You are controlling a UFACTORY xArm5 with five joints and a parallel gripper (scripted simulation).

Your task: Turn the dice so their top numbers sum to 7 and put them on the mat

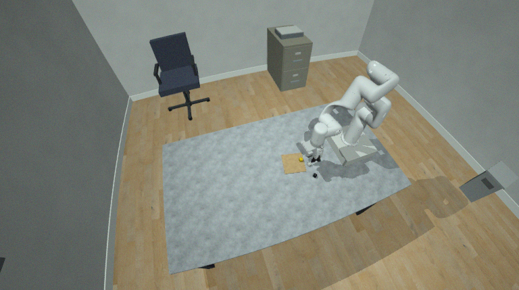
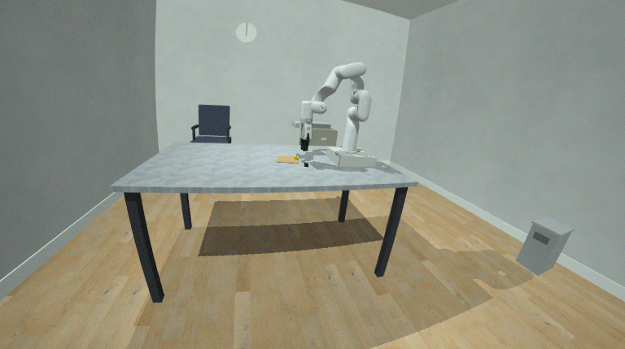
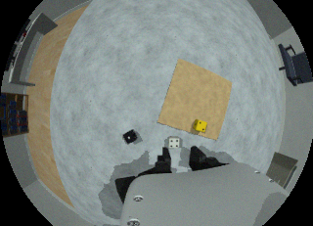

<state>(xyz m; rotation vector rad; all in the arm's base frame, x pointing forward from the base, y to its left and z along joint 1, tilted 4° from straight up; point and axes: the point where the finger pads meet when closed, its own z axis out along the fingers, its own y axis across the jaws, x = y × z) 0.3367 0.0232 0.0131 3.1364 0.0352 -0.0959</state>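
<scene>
The white die lies 9 cm below my hand. Round my hand: black die (9 cm below, 8 cm to the left, 1 cm ahead); then yellow die (8 cm below, 5 cm to the right, 4 cm ahead); then tan mat (10 cm below, 9 cm ahead, 5 cm to the right).
</scene>
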